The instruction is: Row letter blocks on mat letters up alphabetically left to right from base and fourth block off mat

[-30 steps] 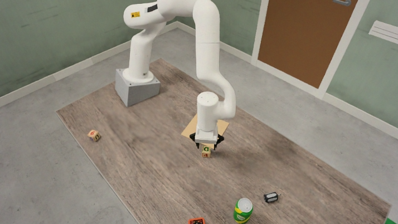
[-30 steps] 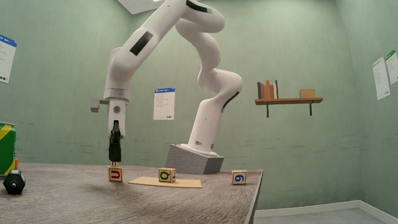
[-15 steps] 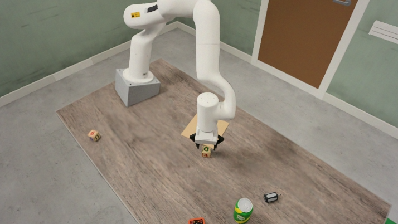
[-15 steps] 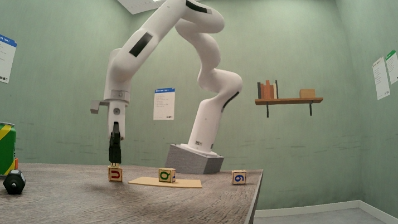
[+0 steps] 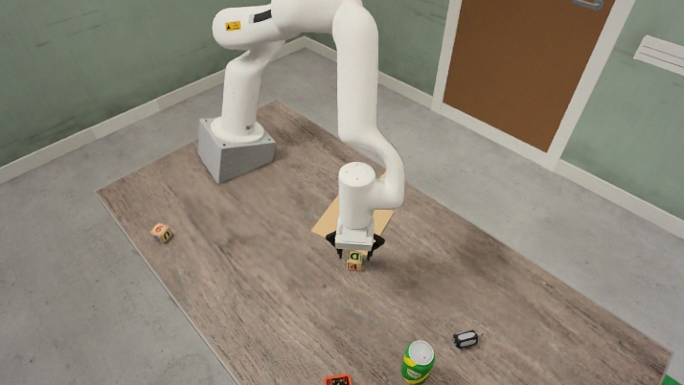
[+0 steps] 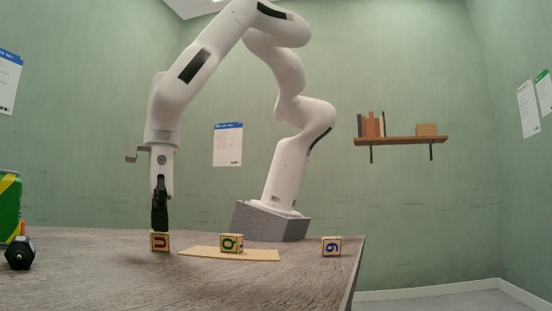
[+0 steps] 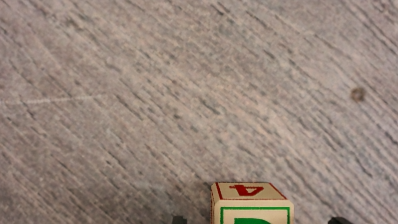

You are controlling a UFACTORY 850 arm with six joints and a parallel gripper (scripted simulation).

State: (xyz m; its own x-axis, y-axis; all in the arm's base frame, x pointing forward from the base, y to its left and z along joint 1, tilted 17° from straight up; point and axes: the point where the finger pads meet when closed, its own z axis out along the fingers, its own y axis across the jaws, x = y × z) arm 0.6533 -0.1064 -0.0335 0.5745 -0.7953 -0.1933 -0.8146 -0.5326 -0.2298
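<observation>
The D block is 40 mm below my hand. From my hand the other things lie so: tan mat: 110 mm behind, 120 mm to the left, 60 mm below; black object: 370 mm ahead, 10 mm to the left, 40 mm below; green can: 310 mm ahead, 150 mm to the right.
</observation>
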